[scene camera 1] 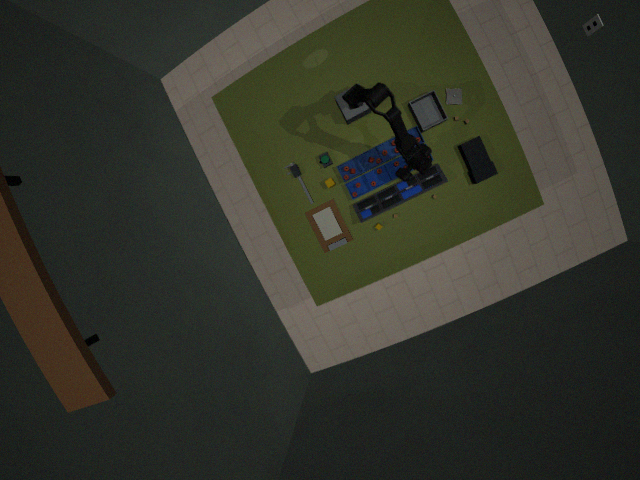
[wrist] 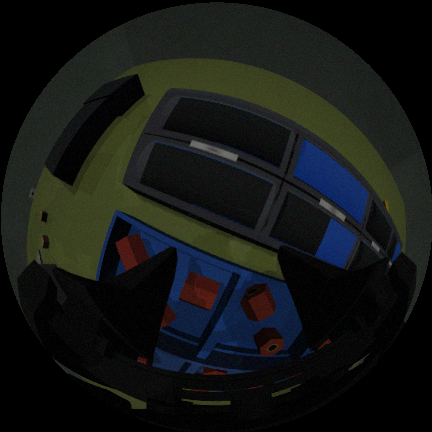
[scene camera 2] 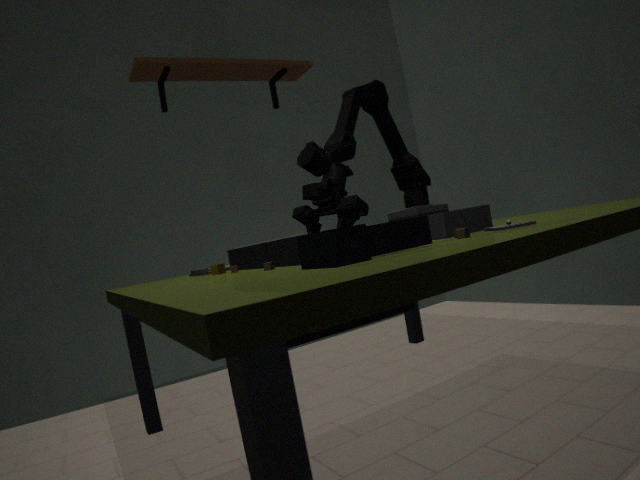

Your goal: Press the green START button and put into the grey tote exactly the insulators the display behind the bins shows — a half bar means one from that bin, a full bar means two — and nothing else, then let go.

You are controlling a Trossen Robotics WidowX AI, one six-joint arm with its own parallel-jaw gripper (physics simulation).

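Note:
My gripper is open with nothing between its fingers, low over the blue bins at the end near the tote. Red insulators lie in the bins; in the wrist view one insulator is between the finger outlines, another insulator lies in the neighbouring compartment. The display behind the bins has a full blue bar, a half bar below it in the wrist view, and another blue bar. The grey tote shows no insulator. The green START button stands beside the bins.
A black block stands past the display's end. A clipboard, a long-handled tool, a yellow cube and a grey plate lie around. Small tan cubes lie near the tote. The bins have raised walls.

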